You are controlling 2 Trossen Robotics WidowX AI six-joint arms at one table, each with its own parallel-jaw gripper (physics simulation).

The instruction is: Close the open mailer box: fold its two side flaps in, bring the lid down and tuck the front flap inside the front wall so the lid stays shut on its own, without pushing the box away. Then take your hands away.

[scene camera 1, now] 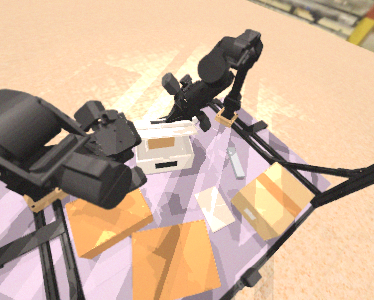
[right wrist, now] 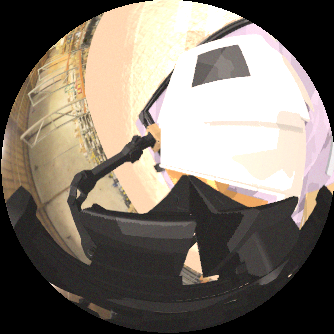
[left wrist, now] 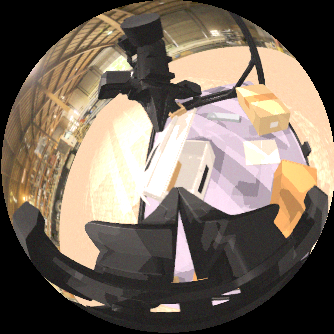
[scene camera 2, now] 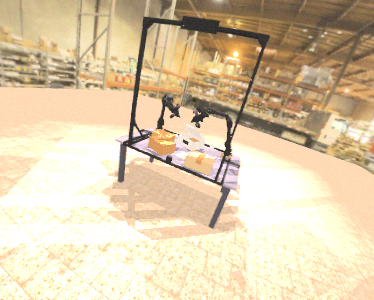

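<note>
The white mailer box stands with its lid partly raised and tilted over the back. The front is open, and a brown patch shows inside. The side flaps cannot be made out clearly. The right wrist view shows the lid's outer face with a dark label and a crease. My left gripper is shut and empty, at the box's left. My right gripper is shut and empty, behind the lid; contact is unclear.
Two orange-brown boxes stand in front at the left. A taped carton stands at the right. A white sheet and a grey bar lie between. Black frame rails run along the table.
</note>
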